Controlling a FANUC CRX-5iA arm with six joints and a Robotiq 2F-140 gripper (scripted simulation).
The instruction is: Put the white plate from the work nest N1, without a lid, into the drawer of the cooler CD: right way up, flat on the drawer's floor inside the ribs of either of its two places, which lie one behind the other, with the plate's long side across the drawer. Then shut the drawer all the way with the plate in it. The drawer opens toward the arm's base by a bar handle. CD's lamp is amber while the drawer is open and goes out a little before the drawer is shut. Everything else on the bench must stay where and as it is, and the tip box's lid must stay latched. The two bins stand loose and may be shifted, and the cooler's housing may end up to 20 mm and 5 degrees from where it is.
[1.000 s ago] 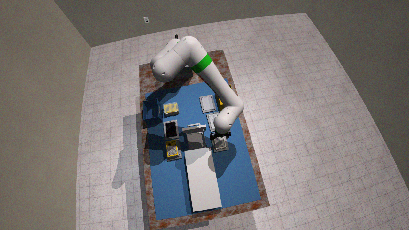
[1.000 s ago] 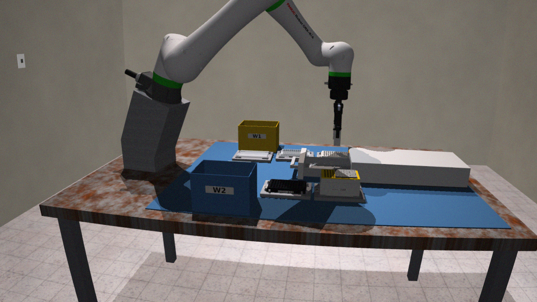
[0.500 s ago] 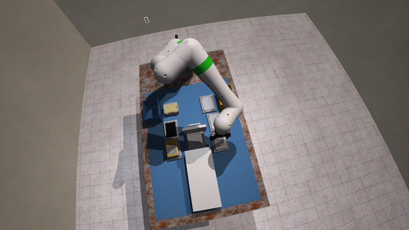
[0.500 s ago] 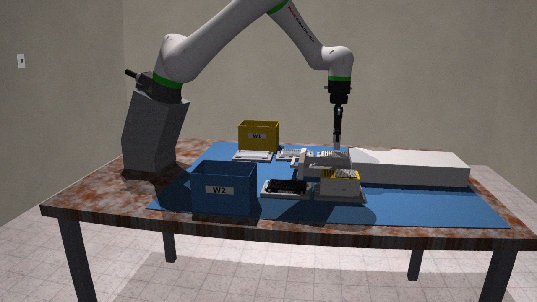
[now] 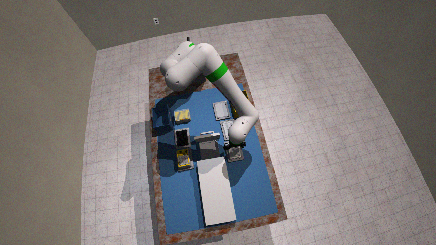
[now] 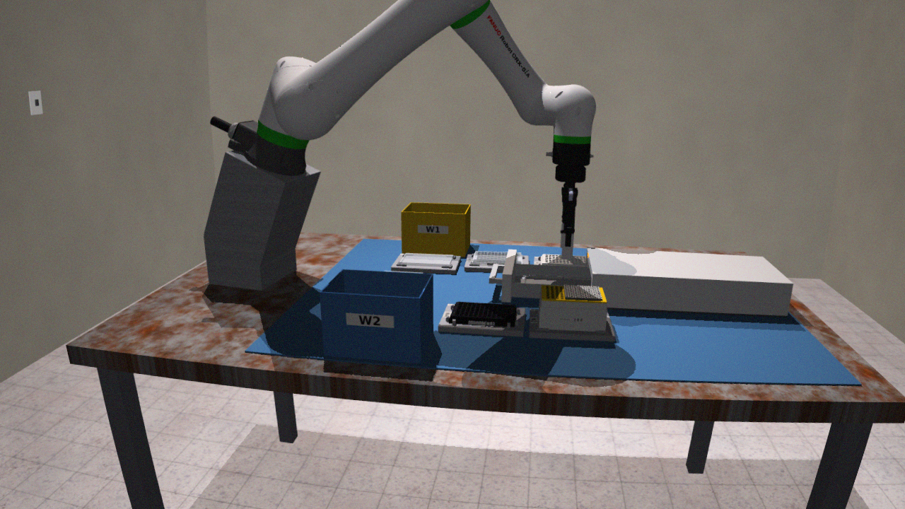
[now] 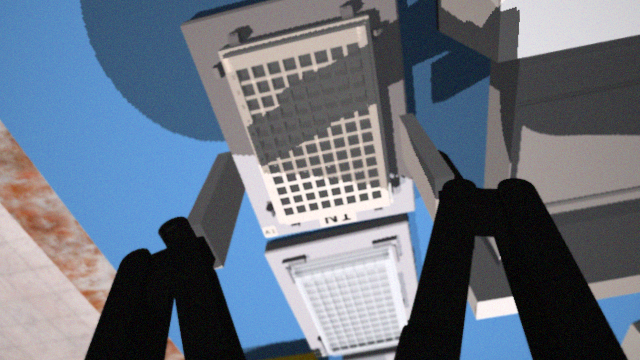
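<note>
Right now the white plate is 50 mm below my hand. Also, from my hand: cooler CD: 130 mm ahead, 170 mm to the right, 30 mm below; grey nest N1: 60 mm below; grey drawer: 190 mm to the right, 40 mm below.
</note>
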